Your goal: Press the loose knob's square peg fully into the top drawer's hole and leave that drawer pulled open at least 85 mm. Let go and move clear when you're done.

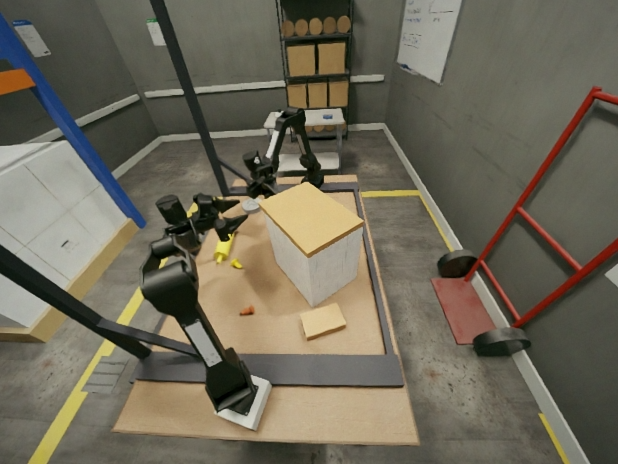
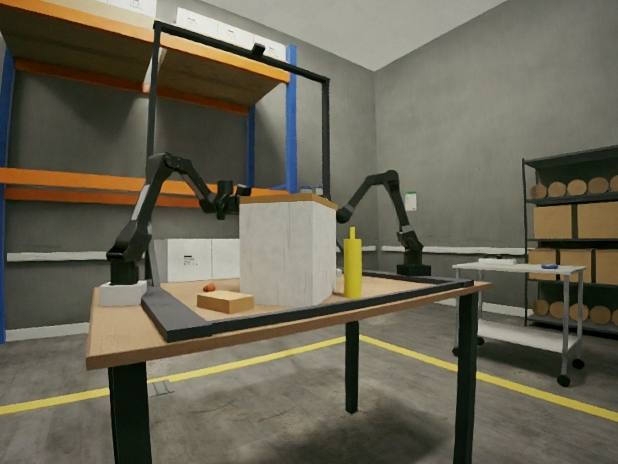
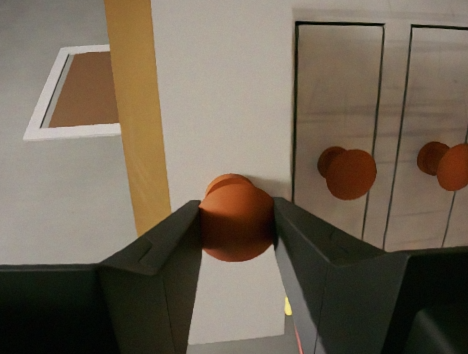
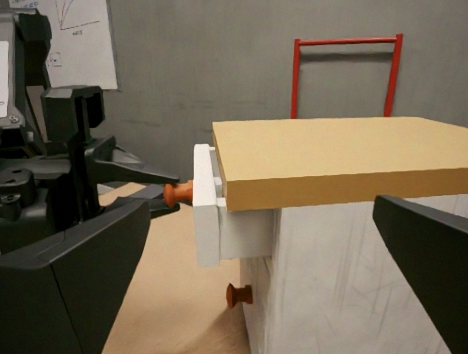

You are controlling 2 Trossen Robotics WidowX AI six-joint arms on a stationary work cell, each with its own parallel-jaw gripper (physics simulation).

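Where they show: left gripper, fingertip midpoint: [image 3: 236, 210] [image 4: 179, 193]; right gripper, fingertip midpoint: [image 1: 243, 207] [image 4: 262, 208]; left arm's base, origin of the base link: [image 1: 312, 178] [image 2: 413, 265]; right arm's base, origin of the base link: [image 1: 242, 396] [image 2: 124, 283].
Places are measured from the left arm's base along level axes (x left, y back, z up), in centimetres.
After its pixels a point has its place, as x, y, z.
The white cabinet [image 1: 340, 265] {34.2, -59.7, 8.0} [image 2: 285, 250] {34.9, -58.7, 8.0} [image 4: 330, 275] {9.9, -58.4, 14.3} has a tan top. Its top drawer [image 3: 225, 100] {4.8, -48.8, 17.4} [image 4: 206, 235] {3.3, -52.6, 17.5} is pulled partly out; I cannot measure how far. An orange knob [image 3: 236, 235] {4.3, -43.8, 17.4} [image 4: 170, 195] {4.3, -45.3, 17.6} sits upright with its base against that drawer's front; its peg is hidden. My left gripper [image 3: 236, 210] {5.5, -44.7, 17.3} [image 4: 179, 193] {5.5, -44.7, 17.3} is shut on this knob. Two lower drawer knobs [image 3: 351, 174] {9.2, -46.5, 10.7} [image 3: 452, 167] {9.4, -46.6, 4.2} stay on closed fronts. My right gripper [image 1: 243, 210] {1.7, -59.6, 22.9} [image 4: 262, 208] {1.7, -59.6, 22.9} is open and empty, beside the cabinet. Another small orange piece [image 1: 247, 311] {8.7, -79.5, -4.1} [image 2: 209, 287] {10.4, -78.7, -4.2} lies on the table.
A tan block [image 1: 323, 321] {33.6, -74.2, -2.8} [image 2: 225, 302] {39.4, -73.2, -3.4} lies beside the cabinet. A yellow cylinder [image 1: 223, 247] {-15.2, -60.5, -0.9} and a small yellow piece [image 1: 236, 263] {-6.8, -64.1, -3.5} lie below the right gripper. A yellow bottle [image 2: 352, 267] {30.0, -39.0, 2.8} stands behind the cabinet. A grey disc [image 1: 251, 205] {-22.1, -29.8, -3.0} lies near the left gripper.
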